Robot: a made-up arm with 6 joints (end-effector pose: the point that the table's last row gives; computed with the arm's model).
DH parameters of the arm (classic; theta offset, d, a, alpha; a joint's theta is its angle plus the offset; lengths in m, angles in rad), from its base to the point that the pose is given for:
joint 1: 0 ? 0 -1.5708
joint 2: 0.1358 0 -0.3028 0
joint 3: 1.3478 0 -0.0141 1.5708
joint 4: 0 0.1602 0 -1.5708
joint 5: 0 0 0 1.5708
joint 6: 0 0.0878 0 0
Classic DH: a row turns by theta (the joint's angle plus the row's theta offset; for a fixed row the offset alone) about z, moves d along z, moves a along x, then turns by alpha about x.
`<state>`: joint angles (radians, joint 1 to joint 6).
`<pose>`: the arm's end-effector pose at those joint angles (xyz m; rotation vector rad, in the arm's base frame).
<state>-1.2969 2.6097 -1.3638 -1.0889 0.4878 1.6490</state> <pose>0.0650 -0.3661 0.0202 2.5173 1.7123 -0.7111</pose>
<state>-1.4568 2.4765 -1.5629 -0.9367 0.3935 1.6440</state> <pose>0.0209 -0.4209 0.0947 2.4633 1.1264 -0.6439</pose>
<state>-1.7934 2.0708 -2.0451 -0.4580 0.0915 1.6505</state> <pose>-0.0976 -0.4152 0.3889 1.6111 0.0923 -0.4977</pose>
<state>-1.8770 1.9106 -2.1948 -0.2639 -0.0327 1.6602</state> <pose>-0.1089 -0.3469 0.4981 1.1757 -0.0700 -0.4193</pose>
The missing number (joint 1, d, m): 0.1232
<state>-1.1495 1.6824 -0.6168 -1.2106 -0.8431 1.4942</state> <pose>0.1488 -0.1821 0.2562 1.1056 1.6773 0.3903</pose>
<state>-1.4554 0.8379 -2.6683 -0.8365 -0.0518 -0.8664</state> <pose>-0.0278 0.2692 0.6009 -0.0144 0.5940 3.0614</pose>
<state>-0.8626 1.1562 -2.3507 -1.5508 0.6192 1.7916</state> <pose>-0.0581 -0.0105 0.6401 0.6907 -0.0750 -0.6867</pose>
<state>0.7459 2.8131 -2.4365 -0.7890 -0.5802 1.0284</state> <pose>0.3696 0.3880 0.1605 -0.6566 1.4004 1.1518</pose>
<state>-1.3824 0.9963 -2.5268 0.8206 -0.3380 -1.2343</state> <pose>-0.0535 0.1669 0.6385 0.1030 -0.4129 -1.7671</pose>
